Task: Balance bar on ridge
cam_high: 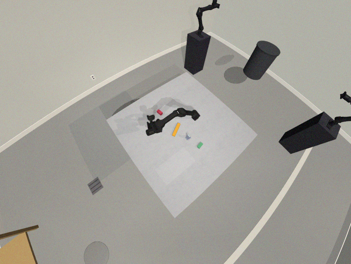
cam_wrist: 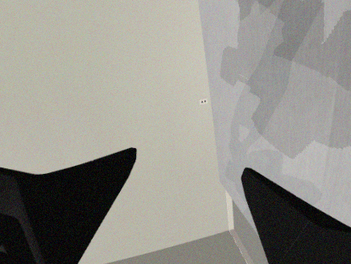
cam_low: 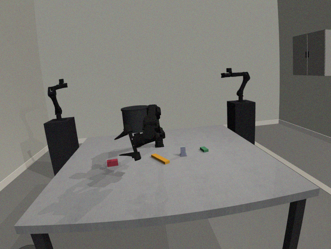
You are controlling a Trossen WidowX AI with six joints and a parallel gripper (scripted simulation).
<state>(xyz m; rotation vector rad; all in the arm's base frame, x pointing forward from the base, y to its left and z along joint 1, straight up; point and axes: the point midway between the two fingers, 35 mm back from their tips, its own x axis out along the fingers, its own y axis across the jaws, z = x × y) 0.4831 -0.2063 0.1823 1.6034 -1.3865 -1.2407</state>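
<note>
Right now my gripper tip is 22 cm to the right of the orange bar, 21 cm past it and 17 cm above it. From my gripper tip the other things lie so: red block (19 cm behind, 16 cm below, 7 cm to the right); then green block (53 cm to the left, 29 cm behind, 17 cm below).
</note>
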